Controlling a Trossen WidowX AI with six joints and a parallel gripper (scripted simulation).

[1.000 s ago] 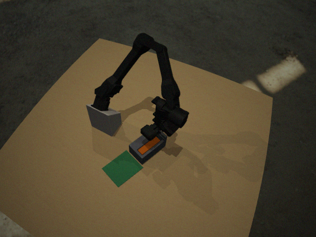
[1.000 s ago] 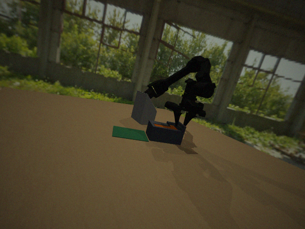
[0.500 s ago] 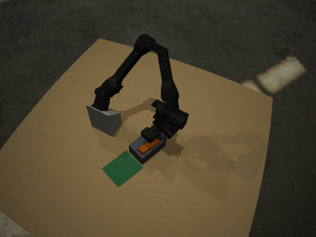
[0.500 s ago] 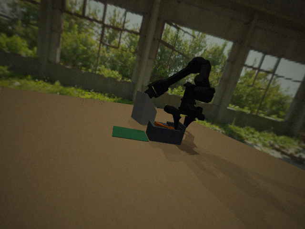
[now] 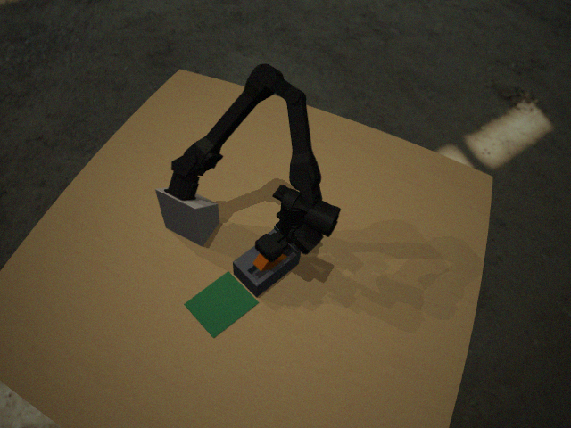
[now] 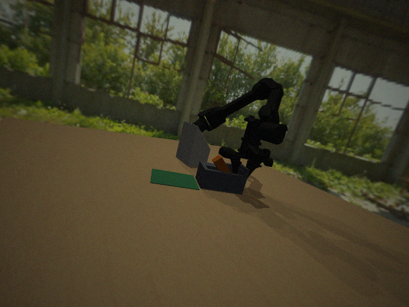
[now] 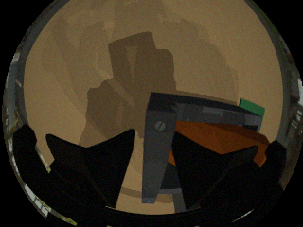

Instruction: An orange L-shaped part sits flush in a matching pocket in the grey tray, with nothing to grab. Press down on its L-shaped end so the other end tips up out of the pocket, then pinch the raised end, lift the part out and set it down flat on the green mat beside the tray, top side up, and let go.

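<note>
The orange L-shaped part lies 20 mm behind my gripper tip, 50 mm to the right of it and 10 mm above it. From my gripper tip the other things lie so: green mat: 70 mm behind, 210 mm to the right, 50 mm below; tray: 30 mm behind, 60 mm to the right, 50 mm below.
</note>
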